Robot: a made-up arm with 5 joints.
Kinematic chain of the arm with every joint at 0, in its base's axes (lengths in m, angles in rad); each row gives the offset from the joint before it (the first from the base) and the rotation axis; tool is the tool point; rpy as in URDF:
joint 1: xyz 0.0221 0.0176 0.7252 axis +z
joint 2: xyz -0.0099 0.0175 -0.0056 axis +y
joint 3: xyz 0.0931 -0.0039 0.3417 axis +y
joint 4: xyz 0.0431 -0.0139 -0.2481 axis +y
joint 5: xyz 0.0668 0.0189 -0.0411 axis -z
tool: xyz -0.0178 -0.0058 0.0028 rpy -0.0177 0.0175 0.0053
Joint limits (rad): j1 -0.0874..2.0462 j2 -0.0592..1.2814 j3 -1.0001..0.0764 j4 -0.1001..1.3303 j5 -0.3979..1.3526
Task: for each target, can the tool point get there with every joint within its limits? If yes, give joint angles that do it. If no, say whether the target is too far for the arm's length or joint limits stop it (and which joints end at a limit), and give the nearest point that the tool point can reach.
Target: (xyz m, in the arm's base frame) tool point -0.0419 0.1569 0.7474
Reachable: yes | joints 1.8674 0.0516 -0.0713 0.8654 0.4137
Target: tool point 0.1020 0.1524 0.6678
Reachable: yes | joints 0.8342 0.5140 -0.0121 0.5066 1.0668
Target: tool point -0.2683 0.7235 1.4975
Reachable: no: too far | nearest point -0.1148 0.3505 1.0195 | short by 0.625 m
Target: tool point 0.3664 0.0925 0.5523
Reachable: yes | joints 0.1681 0.8909 -0.8860 0.9645 0.1912
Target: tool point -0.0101 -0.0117 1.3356
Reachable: no: joint limits stop it (at a limit: joint 1, joint 2, joint 3, joint 4, joint 5) | nearest point -0.1728 0.3203 1.0195 | short by 0.486 m
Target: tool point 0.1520 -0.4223 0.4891
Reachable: no: joint limits stop it (at a limit: joint 1, joint 5) | nearest point 0.1898 0.0093 0.4891 | short by 0.433 m
